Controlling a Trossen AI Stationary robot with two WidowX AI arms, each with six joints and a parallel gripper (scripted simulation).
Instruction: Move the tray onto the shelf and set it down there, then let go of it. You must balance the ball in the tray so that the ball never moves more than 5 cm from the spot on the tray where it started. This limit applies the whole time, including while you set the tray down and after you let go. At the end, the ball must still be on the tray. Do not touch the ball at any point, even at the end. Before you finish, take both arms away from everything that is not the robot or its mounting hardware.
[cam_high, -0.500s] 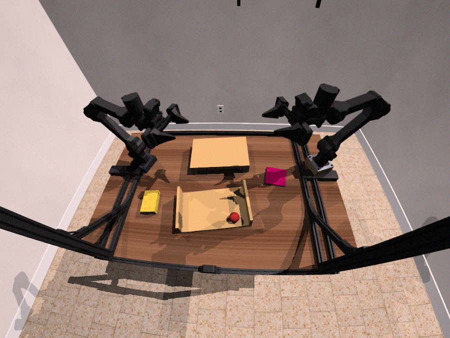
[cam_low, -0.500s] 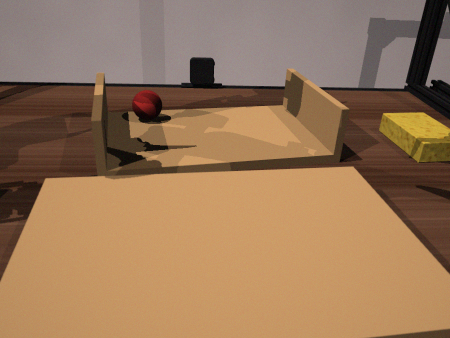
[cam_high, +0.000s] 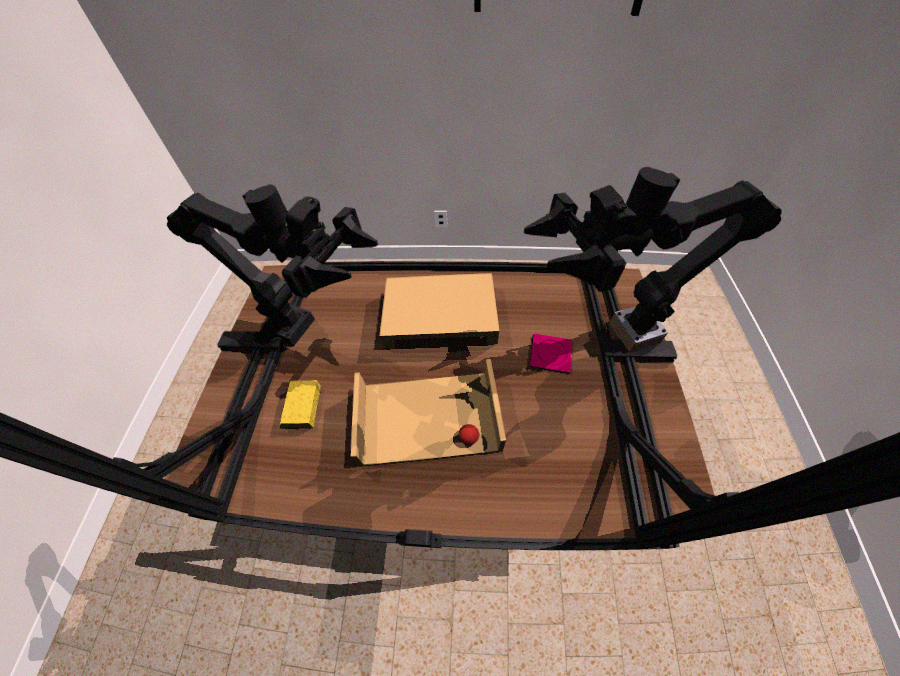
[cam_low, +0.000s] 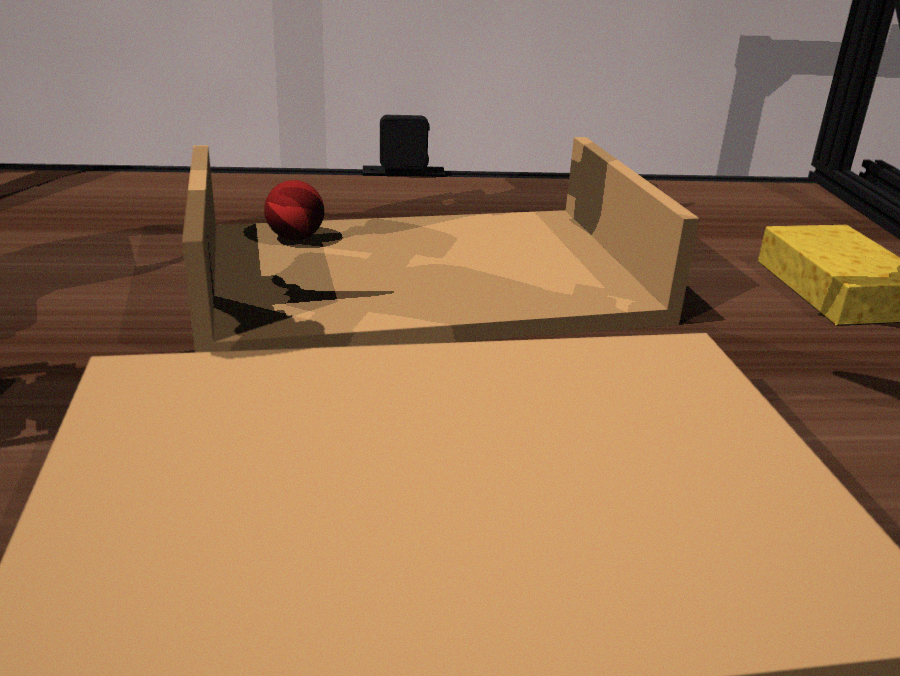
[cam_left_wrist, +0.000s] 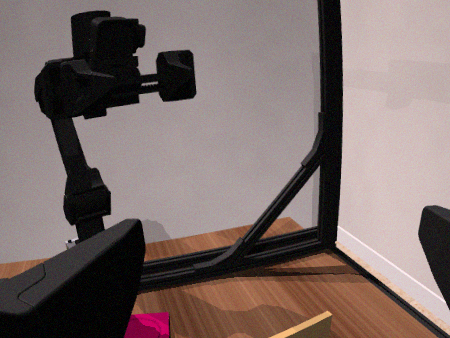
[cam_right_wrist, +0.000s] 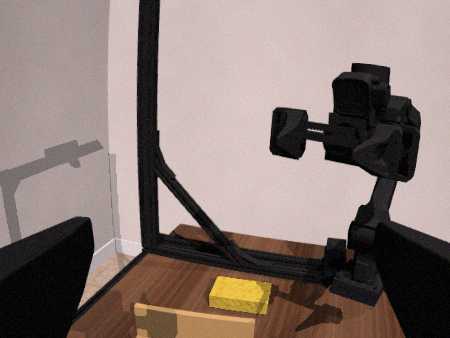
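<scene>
The red ball is 36 cm below my right hand, 18 cm behind it and 13 cm to the left of it. From my right hand the other things lie so: tan tray 37 cm below, 22 cm to the left, 14 cm behind; then yellow sponge 53 cm to the left, 38 cm below, 13 cm behind; then magenta square object 39 cm below, 7 cm to the right, 5 cm ahead.
</scene>
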